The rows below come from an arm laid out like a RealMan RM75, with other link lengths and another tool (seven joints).
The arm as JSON. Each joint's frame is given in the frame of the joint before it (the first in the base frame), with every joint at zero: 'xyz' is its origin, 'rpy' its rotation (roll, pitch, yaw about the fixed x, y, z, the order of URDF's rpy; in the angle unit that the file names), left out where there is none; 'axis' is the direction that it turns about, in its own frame. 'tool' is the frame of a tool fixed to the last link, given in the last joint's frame.
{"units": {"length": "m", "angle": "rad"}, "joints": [
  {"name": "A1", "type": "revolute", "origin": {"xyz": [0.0, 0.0, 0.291]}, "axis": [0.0, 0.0, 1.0]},
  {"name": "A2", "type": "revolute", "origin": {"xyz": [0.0, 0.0, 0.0], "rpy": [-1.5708, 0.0, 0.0]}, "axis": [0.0, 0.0, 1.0]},
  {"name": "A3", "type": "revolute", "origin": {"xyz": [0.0, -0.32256, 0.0], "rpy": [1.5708, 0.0, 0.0]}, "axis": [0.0, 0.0, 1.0]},
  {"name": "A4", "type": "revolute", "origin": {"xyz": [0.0, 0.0, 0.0], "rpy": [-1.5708, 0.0, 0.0]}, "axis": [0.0, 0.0, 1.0]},
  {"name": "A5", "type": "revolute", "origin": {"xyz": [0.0, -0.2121, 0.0], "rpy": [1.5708, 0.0, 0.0]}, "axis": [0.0, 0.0, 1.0]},
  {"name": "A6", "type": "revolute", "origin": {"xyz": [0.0, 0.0, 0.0], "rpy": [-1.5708, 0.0, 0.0]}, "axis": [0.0, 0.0, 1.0]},
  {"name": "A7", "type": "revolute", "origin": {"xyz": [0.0, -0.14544, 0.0], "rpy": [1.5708, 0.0, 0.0]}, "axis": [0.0, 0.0, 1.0]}
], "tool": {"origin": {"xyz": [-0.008, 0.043, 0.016], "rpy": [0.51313, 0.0, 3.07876]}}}
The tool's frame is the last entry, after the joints.
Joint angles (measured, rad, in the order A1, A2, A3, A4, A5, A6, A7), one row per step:
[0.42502, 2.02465, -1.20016, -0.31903, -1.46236, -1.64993, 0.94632]
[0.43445, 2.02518, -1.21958, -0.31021, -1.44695, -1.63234, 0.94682]
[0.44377, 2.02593, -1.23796, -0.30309, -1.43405, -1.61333, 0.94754]
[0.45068, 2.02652, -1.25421, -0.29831, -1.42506, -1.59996, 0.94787]
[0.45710, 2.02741, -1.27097, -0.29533, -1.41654, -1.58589, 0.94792]
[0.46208, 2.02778, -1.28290, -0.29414, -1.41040, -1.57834, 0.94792]
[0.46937, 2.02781, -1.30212, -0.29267, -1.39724, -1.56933, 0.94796]
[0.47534, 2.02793, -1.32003, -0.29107, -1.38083, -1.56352, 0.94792]
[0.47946, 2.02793, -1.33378, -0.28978, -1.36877, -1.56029, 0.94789]
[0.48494, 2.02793, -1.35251, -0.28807, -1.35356, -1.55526, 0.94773]
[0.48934, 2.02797, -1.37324, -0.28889, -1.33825, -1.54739, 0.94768]
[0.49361, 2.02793, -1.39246, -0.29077, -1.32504, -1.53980, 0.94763]
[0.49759, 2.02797, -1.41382, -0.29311, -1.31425, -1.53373, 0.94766]
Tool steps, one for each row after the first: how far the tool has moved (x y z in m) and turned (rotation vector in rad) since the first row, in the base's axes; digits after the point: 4 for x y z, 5 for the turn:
[-0.0013, 0.0028, -0.0031, -0.00271, -0.00839, -0.00412]
[-0.0024, 0.0057, -0.0064, -0.00498, -0.01939, -0.00754]
[-0.0033, 0.0073, -0.0090, -0.00902, -0.02868, -0.00775]
[-0.0041, 0.0089, -0.0117, -0.01243, -0.03912, -0.00666]
[-0.0049, 0.0100, -0.0133, -0.01518, -0.04509, -0.00338]
[-0.0065, 0.0118, -0.0150, -0.01831, -0.05086, 0.00198]
[-0.0084, 0.0133, -0.0162, -0.01975, -0.05161, 0.00578]
[-0.0097, 0.0141, -0.0170, -0.02176, -0.05176, 0.00897]
[-0.0113, 0.0151, -0.0182, -0.02495, -0.05331, 0.01337]
[-0.0126, 0.0162, -0.0198, -0.02722, -0.05769, 0.01815]
[-0.0139, 0.0172, -0.0212, -0.02925, -0.06265, 0.02394]
[-0.0150, 0.0173, -0.0228, -0.03506, -0.06888, 0.03247]

